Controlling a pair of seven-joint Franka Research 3 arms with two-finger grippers.
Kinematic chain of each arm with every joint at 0, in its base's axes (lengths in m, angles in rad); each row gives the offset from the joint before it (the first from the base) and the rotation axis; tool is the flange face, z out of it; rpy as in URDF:
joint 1: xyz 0 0 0.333 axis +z
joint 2: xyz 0 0 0 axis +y
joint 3: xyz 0 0 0.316 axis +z
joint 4: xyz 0.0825 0 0 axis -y
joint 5: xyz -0.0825 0 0.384 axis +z
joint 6: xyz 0 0 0 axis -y
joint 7: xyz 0.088 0 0 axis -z
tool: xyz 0 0 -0.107 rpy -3.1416 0 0
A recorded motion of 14 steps. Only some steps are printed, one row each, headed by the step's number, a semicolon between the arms.
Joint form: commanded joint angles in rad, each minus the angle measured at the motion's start. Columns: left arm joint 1, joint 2, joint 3, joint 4, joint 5, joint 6, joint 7; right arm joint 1, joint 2, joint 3, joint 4, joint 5, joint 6, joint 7.
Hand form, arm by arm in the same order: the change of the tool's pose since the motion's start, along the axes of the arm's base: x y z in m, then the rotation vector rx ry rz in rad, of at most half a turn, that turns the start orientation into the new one. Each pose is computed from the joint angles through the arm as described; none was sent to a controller.
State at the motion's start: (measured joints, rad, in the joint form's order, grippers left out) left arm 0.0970 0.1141 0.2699 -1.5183 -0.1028 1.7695 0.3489; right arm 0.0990 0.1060 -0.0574 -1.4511 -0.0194 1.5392 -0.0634
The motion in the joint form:
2: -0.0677 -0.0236 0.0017 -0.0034 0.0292 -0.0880 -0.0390; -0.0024 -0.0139 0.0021 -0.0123 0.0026 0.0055 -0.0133
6: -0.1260 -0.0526 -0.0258 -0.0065 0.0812 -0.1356 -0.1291; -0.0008 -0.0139 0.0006 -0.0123 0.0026 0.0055 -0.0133
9: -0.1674 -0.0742 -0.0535 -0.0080 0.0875 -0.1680 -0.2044; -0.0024 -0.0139 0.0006 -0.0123 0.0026 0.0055 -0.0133
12: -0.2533 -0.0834 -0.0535 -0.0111 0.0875 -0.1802 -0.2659; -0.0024 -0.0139 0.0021 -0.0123 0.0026 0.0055 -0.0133
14: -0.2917 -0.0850 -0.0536 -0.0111 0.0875 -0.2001 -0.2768; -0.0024 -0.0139 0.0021 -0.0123 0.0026 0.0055 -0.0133
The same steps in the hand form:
2: -0.0034 -0.0390 0.0033 -0.0056 0.0730 -0.0339; -0.0036 -0.0004 0.0028 0.0041 -0.0066 0.0131
6: -0.0056 -0.0835 0.0134 0.0229 0.1077 -0.0312; -0.0036 -0.0002 0.0028 0.0039 -0.0066 0.0132
9: -0.0085 -0.1219 0.0216 0.0168 0.1206 -0.0257; -0.0036 -0.0012 0.0028 0.0039 -0.0066 0.0116
12: -0.0078 -0.1703 0.0241 0.0135 0.1266 -0.0505; -0.0036 -0.0004 0.0028 0.0041 -0.0066 0.0131
14: -0.0096 -0.1921 0.0232 0.0135 0.1448 -0.0785; -0.0036 -0.0004 0.0028 0.0041 -0.0066 0.0131

